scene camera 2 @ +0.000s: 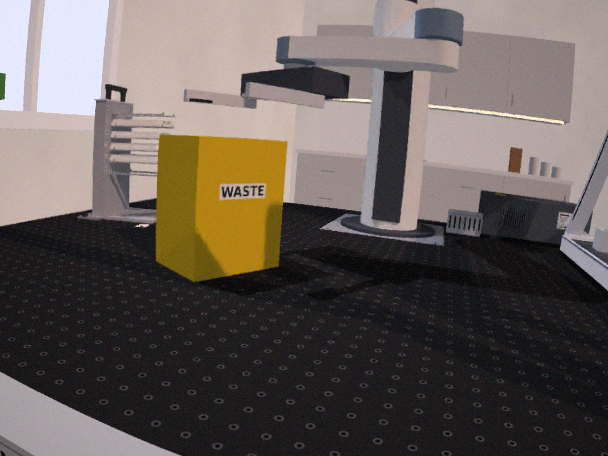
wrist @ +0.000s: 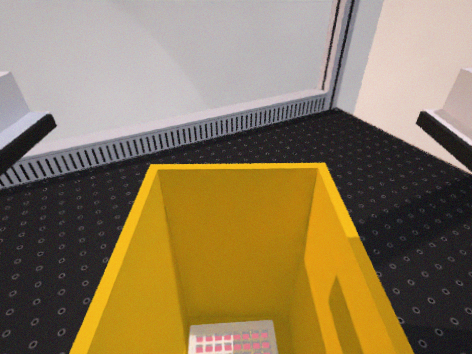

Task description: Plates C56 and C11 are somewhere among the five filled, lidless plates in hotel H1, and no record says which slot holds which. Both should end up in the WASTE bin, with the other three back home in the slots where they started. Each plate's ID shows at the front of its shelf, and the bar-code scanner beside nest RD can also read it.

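Pixels of known places: gripper, fingertip midpoint: (scene camera 2: 213, 92) (wrist: 235, 98); arm's base, origin of the base link: (scene camera 2: 387, 232).
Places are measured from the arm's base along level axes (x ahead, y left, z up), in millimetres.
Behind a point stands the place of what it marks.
The yellow WASTE bin (scene camera 2: 240, 225) @(x 577, y -148, z 87 mm) (wrist: 235, 240) @(x 616, y -231, z 141 mm) stands upright and lidless on the dark deck. A pale plate with pink-filled wells (wrist: 232, 337) @(x 594, y -215, z 33 mm) lies inside it, low down, partly cut off by the lower edge of the wrist view; its ID does not show. My gripper (scene camera 2: 215, 95) @(x 572, y -210, z 279 mm) (wrist: 235, 98) @(x 572, y -210, z 279 mm) is open and empty, its fingers spread wide above the bin. Hotel H1 (scene camera 2: 101, 160) @(x 388, y -612, z 150 mm) stands behind the bin at the left, with several white plates (scene camera 2: 142, 123) @(x 340, y -530, z 238 mm) stacked on its shelves; their IDs cannot be read, and the bin partly hides the lower shelves.
The arm's column (scene camera 2: 395, 150) @(x 77, y 7, z 215 mm) stands behind and right of the bin. A small grey slotted block (scene camera 2: 465, 222) @(x -45, y 204, z 46 mm) and a dark box (scene camera 2: 525, 215) @(x -34, y 364, z 88 mm) are at the back right. A white-framed structure (scene camera 2: 585, 255) @(x 247, y 450, z 53 mm) is at the right edge. A slotted grille (wrist: 200, 132) @(x 1004, y -338, z 31 mm) runs along the deck's edge beyond the bin.
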